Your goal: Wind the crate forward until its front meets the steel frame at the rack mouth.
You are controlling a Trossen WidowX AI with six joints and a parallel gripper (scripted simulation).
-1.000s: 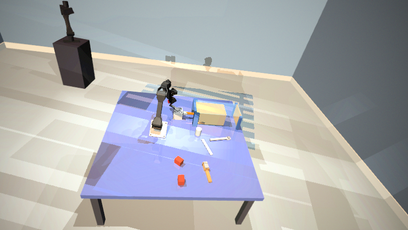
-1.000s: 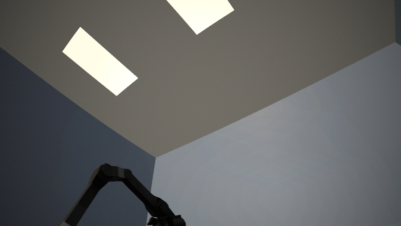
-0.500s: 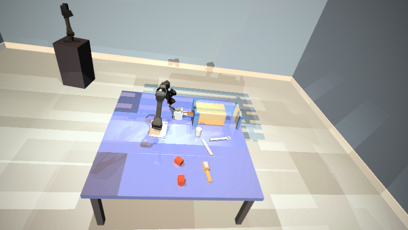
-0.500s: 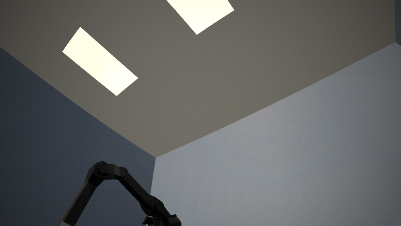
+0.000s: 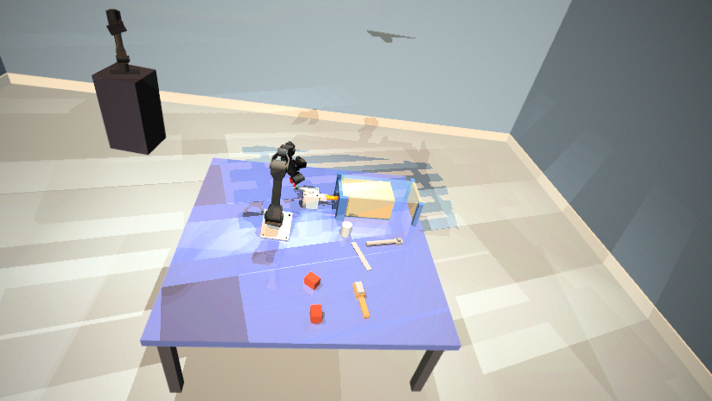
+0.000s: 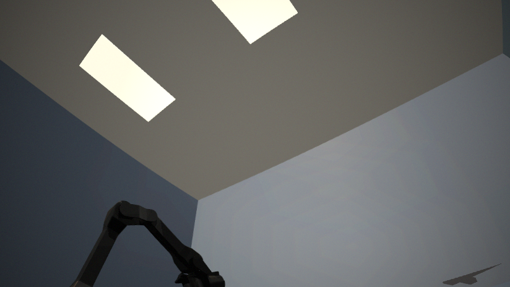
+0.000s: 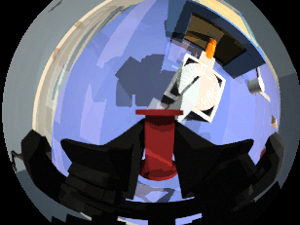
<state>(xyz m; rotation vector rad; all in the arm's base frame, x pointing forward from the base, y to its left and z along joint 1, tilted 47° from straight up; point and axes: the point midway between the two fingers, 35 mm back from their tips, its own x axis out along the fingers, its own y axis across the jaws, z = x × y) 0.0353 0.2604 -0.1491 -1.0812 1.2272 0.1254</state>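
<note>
My gripper tip is 1 cm past the red piece and 1 cm to the left of it. The rest, counted from my gripper tip: blue steel frame 24 cm ahead, 3 cm below; then grey winch 7 cm ahead, 3 cm to the right, 10 cm below; then winch handle 2 cm ahead, 1 cm to the right, 3 cm below.
</note>
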